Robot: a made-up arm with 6 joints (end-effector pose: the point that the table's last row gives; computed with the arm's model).
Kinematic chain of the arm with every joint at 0, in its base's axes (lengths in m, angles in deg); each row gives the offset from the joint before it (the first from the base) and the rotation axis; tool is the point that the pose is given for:
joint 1: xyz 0 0 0.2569 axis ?
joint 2: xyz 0 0 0 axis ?
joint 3: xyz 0 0 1.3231 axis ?
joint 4: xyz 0 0 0 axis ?
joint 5: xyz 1.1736 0 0 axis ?
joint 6: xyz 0 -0.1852 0 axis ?
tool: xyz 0 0 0
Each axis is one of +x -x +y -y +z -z.
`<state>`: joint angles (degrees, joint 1 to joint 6).
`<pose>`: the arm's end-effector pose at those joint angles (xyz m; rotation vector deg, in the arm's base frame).
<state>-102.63 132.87 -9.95 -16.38 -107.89 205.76</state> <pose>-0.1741 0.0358 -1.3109 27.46 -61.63 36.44</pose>
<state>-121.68 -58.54 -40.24 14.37 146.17 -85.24</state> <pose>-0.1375 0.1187 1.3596 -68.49 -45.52 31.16</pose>
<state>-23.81 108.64 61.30 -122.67 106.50 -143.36</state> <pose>1.8101 -0.6894 -1.1347 -45.96 166.20 5.37</pose>
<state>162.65 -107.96 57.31 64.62 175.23 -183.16</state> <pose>2.3490 -0.6507 -0.0145 30.09 139.22 -99.12</pose>
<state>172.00 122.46 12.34 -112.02 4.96 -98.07</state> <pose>-0.5558 0.0080 -1.4961 33.98 65.57 -20.82</pose>
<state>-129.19 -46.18 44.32 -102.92 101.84 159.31</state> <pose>0.5277 0.5818 2.3481 -8.85 31.50 148.71</pose>
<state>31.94 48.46 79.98 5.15 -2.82 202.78</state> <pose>1.7796 0.8921 1.7620 150.92 32.64 48.34</pose>
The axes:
joint 1: +z
joint 2: +y
joint 3: -y
joint 4: -x
joint 5: -y
joint 6: -x

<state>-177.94 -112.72 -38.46 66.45 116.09 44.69</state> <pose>1.0621 0.1122 0.9215 141.12 -71.07 -43.34</pose>
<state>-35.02 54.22 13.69 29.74 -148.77 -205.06</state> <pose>1.5662 -1.2938 0.3377 27.86 63.82 151.80</pose>
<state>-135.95 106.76 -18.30 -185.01 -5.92 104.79</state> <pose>-0.3073 -0.5539 -1.0946 -107.49 7.75 83.82</pose>
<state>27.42 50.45 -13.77 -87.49 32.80 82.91</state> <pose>1.2145 0.6209 -0.0379 -27.61 53.81 -6.72</pose>
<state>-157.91 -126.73 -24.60 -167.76 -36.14 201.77</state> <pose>1.2436 0.3094 0.6213 149.28 3.41 60.29</pose>
